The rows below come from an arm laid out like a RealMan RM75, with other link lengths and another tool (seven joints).
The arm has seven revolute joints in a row. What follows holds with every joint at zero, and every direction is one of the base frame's.
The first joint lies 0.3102 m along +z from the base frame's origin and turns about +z.
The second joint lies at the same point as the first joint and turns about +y.
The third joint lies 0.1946 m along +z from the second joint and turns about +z.
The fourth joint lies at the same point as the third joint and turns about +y.
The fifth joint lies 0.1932 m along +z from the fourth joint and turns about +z.
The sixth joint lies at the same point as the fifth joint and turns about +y.
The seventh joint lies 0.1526 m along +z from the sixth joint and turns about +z.
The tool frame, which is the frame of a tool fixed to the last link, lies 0.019 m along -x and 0.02 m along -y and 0.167 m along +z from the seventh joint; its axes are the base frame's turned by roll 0, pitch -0.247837 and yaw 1.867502 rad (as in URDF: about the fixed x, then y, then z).
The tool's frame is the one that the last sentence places.
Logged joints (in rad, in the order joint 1, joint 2, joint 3, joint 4, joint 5, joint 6, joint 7), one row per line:
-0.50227, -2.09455, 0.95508, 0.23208, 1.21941, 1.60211, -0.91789
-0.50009, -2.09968, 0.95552, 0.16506, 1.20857, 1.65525, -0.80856
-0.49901, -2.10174, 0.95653, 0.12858, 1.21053, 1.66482, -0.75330
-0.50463, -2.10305, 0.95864, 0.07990, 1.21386, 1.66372, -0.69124
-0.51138, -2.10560, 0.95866, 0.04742, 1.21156, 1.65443, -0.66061
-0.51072, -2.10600, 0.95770, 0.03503, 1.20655, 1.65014, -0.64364
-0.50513, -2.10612, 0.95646, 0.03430, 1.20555, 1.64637, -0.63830
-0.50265, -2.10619, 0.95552, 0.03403, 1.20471, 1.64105, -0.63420
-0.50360, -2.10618, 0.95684, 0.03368, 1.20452, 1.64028, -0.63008
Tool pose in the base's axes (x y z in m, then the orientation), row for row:
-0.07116, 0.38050, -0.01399, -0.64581, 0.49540, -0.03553, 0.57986
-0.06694, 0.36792, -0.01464, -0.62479, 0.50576, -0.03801, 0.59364
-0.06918, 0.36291, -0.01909, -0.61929, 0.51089, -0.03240, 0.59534
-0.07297, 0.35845, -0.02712, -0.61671, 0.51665, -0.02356, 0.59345
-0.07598, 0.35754, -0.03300, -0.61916, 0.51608, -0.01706, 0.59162
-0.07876, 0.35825, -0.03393, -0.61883, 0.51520, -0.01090, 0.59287
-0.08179, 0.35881, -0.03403, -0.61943, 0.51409, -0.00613, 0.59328
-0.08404, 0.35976, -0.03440, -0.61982, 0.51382, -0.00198, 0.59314
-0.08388, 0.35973, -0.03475, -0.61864, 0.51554, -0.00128, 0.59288
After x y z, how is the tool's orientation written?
As a quaternion, x y z w.
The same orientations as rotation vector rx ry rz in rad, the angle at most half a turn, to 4 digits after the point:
-1.5096, 1.1580, -0.0831
-1.4522, 1.1755, -0.0883
-1.4384, 1.1866, -0.0753
-1.4335, 1.2010, -0.0548
-1.4403, 1.2005, -0.0397
-1.4388, 1.1979, -0.0253
-1.4400, 1.1951, -0.0143
-1.4409, 1.1945, -0.0046
-1.4384, 1.1986, -0.0030

